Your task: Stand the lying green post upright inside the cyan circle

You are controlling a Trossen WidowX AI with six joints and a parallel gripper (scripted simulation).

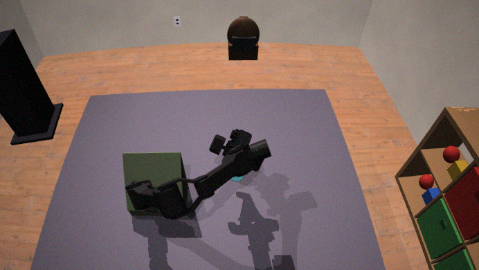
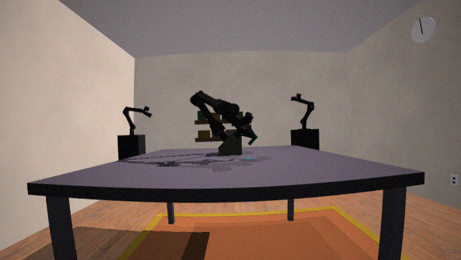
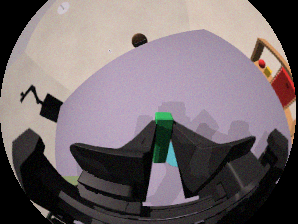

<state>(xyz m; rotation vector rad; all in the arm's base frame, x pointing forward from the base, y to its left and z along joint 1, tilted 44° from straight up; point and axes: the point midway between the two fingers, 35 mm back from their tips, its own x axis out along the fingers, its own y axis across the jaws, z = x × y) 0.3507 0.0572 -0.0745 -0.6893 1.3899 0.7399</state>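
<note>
The green post is 30 mm below my hand, 10 mm to the left of it and 10 mm behind it. Round my hand: cyan circle 140 mm below, 20 mm to the right.
</note>
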